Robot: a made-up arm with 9 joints. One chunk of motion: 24 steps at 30 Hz.
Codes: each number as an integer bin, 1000 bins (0 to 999) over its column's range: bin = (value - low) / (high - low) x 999, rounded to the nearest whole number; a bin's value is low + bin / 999 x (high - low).
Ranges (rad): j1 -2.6..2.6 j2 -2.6..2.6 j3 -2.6..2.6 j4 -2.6..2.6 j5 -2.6..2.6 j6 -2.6..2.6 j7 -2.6..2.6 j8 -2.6..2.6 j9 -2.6..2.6
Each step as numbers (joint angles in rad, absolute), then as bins.
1 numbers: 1.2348 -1.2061 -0.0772 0.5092 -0.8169 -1.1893 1.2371 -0.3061 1.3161
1 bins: 737 268 485 597 343 271 737 441 752
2 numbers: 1.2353 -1.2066 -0.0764 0.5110 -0.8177 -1.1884 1.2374 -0.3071 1.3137
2 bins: 737 268 485 598 342 271 737 441 752
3 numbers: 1.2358 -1.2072 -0.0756 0.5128 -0.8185 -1.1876 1.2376 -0.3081 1.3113
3 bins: 737 268 485 598 342 271 737 440 751
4 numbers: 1.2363 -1.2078 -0.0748 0.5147 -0.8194 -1.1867 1.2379 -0.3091 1.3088
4 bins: 737 267 485 598 342 272 737 440 751
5 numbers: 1.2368 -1.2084 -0.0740 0.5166 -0.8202 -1.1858 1.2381 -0.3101 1.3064
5 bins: 737 267 485 599 342 272 737 440 750
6 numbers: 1.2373 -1.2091 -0.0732 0.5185 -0.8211 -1.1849 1.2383 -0.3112 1.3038
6 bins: 737 267 485 599 342 272 737 440 750
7 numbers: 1.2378 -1.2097 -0.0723 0.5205 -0.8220 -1.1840 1.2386 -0.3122 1.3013
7 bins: 737 267 486 599 342 272 737 440 749
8 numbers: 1.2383 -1.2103 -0.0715 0.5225 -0.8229 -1.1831 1.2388 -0.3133 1.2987
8 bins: 737 267 486 600 341 272 737 439 749
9 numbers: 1.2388 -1.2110 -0.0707 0.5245 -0.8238 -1.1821 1.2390 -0.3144 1.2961
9 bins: 737 267 486 600 341 272 738 439 749
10 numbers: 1.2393 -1.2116 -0.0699 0.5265 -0.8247 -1.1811 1.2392 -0.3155 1.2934
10 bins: 738 267 486 601 341 273 738 439 748
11 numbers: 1.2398 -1.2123 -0.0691 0.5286 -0.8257 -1.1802 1.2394 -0.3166 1.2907
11 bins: 738 267 486 601 341 273 738 439 747
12 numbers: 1.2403 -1.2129 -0.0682 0.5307 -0.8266 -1.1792 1.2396 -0.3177 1.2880
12 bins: 738 266 486 601 341 273 738 438 747
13 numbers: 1.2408 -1.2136 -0.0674 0.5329 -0.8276 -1.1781 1.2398 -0.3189 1.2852
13 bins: 738 266 487 602 341 273 738 438 746
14 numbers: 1.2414 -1.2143 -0.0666 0.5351 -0.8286 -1.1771 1.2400 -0.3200 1.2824
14 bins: 738 266 487 602 340 273 738 438 746
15 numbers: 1.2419 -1.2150 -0.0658 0.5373 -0.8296 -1.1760 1.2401 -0.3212 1.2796
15 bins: 738 266 487 603 340 274 738 438 745
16 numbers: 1.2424 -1.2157 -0.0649 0.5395 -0.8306 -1.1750 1.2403 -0.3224 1.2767
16 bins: 738 266 487 603 340 274 738 438 745
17 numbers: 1.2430 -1.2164 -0.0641 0.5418 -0.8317 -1.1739 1.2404 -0.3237 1.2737
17 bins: 738 266 487 604 340 274 738 437 744
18 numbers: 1.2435 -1.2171 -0.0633 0.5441 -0.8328 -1.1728 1.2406 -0.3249 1.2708
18 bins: 738 266 487 604 340 274 738 437 744
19 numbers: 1.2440 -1.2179 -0.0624 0.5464 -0.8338 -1.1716 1.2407 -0.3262 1.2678
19 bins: 738 266 488 604 339 274 738 437 743
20 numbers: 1.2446 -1.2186 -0.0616 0.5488 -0.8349 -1.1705 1.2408 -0.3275 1.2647
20 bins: 739 265 488 605 339 275 738 437 742
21 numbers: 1.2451 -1.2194 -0.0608 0.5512 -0.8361 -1.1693 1.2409 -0.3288 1.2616
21 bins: 739 265 488 605 339 275 738 436 742
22 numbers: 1.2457 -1.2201 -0.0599 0.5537 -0.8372 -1.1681 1.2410 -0.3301 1.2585
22 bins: 739 265 488 606 339 275 738 436 741
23 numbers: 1.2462 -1.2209 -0.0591 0.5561 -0.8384 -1.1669 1.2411 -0.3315 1.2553
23 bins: 739 265 488 606 338 275 738 436 741
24 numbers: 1.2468 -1.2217 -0.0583 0.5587 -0.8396 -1.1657 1.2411 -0.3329 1.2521
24 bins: 739 265 488 607 338 276 738 436 740
